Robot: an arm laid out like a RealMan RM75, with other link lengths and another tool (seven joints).
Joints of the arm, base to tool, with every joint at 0 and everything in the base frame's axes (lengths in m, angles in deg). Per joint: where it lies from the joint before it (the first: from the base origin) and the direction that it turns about. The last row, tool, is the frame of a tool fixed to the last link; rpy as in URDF.
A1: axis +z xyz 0 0 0.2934
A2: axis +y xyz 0 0 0
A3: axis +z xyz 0 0 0.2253
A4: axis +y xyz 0 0 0
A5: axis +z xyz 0 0 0.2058
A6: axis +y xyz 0 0 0
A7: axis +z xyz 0 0 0.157
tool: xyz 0.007 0.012 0.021 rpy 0 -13.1 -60.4
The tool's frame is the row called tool.
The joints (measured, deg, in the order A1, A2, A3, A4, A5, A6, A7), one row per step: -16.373, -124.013, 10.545, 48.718, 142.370, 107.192, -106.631; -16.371, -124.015, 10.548, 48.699, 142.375, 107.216, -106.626; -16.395, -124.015, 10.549, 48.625, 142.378, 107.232, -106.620; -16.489, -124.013, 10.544, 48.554, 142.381, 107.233, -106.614; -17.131, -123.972, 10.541, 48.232, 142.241, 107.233, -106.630; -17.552, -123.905, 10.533, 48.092, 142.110, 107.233, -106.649; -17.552, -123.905, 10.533, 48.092, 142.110, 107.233, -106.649; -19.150, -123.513, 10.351, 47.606, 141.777, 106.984, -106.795; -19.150, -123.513, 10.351, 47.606, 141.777, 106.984, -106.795; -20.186, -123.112, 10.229, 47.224, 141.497, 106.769, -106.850; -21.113, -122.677, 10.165, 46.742, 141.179, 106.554, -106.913; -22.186, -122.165, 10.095, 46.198, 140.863, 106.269, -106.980; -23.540, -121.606, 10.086, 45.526, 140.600, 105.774, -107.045; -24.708, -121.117, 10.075, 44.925, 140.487, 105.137, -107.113; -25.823, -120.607, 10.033, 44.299, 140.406, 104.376, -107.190
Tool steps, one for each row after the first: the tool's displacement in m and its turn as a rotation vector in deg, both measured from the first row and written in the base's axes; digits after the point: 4 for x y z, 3 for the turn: 0.0001, -0.0001, -0.0001, -0.024, -0.033, -0.011; 0.0003, -0.0001, -0.0003, -0.062, -0.109, -0.037; 0.0007, 0.0003, -0.0005, -0.085, -0.170, -0.122; 0.0035, 0.0037, -0.0010, -0.076, -0.488, -0.733; 0.0051, 0.0061, -0.0008, 0.005, -0.614, -1.143; 0.0051, 0.0061, -0.0008, 0.005, -0.614, -1.143; 0.0099, 0.0155, 0.0009, 0.439, -0.740, -2.400; 0.0099, 0.0155, 0.0009, 0.439, -0.740, -2.400; 0.0127, 0.0219, 0.0029, 0.837, -0.724, -3.229; 0.0153, 0.0277, 0.0047, 1.190, -0.777, -3.967; 0.0182, 0.0344, 0.0068, 1.580, -0.773, -4.800; 0.0219, 0.0426, 0.0086, 1.945, -0.660, -5.813; 0.0247, 0.0499, 0.0099, 2.266, -0.385, -6.544; 0.0270, 0.0571, 0.0113, 2.649, -0.029, -7.125
